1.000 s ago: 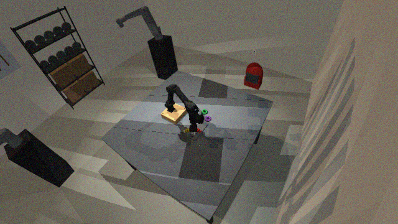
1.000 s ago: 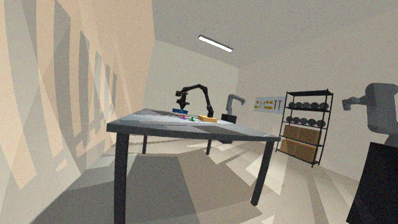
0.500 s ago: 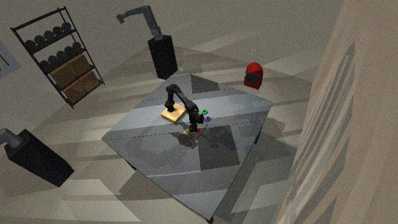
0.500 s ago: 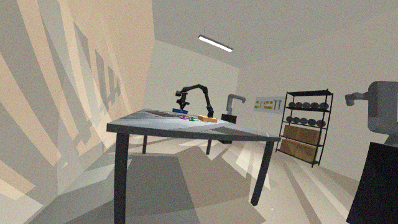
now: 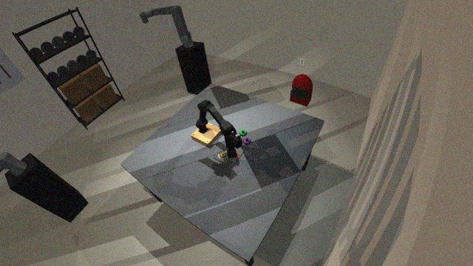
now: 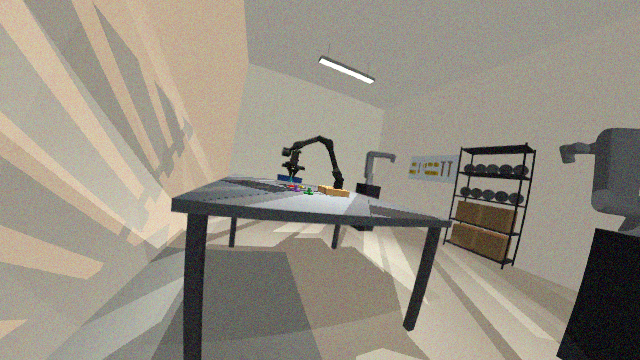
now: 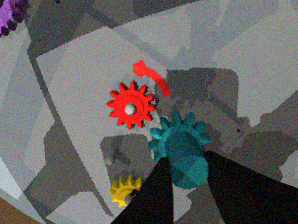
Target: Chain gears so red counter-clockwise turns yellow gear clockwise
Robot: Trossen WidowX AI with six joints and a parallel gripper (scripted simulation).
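My gripper tip is now 6 cm above the red gear, 4 cm to the right of it and 1 cm past it. Round my gripper tip: teal gear: 1 cm below; yellow gear: 9 cm behind, 6 cm below, 1 cm to the right; red arrow: 6 cm below, 3 cm to the left, 2 cm ahead.
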